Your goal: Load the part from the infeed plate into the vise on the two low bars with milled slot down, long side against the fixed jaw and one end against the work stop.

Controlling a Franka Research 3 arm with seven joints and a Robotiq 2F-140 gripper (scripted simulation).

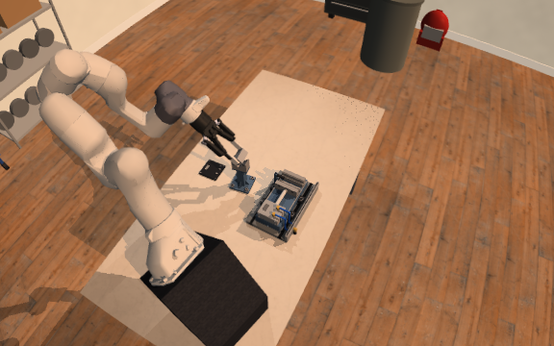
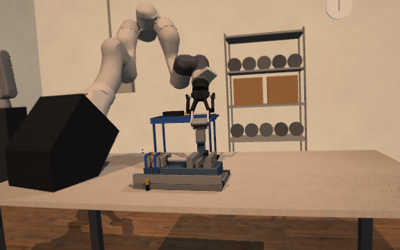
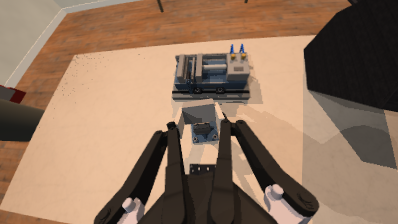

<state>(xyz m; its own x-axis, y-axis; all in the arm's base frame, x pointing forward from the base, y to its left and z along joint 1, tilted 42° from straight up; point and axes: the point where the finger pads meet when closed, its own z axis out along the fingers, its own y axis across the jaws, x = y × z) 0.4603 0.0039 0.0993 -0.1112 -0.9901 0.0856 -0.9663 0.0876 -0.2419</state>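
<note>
Now: the part 2 cm to the right of my hand and 2 cm below it. The rest, counted from my hand: vise: 22 cm to the right, 16 cm below, 3 cm behind; then dark infeed plate: 20 cm below, 14 cm to the left, 1 cm ahead.
</note>
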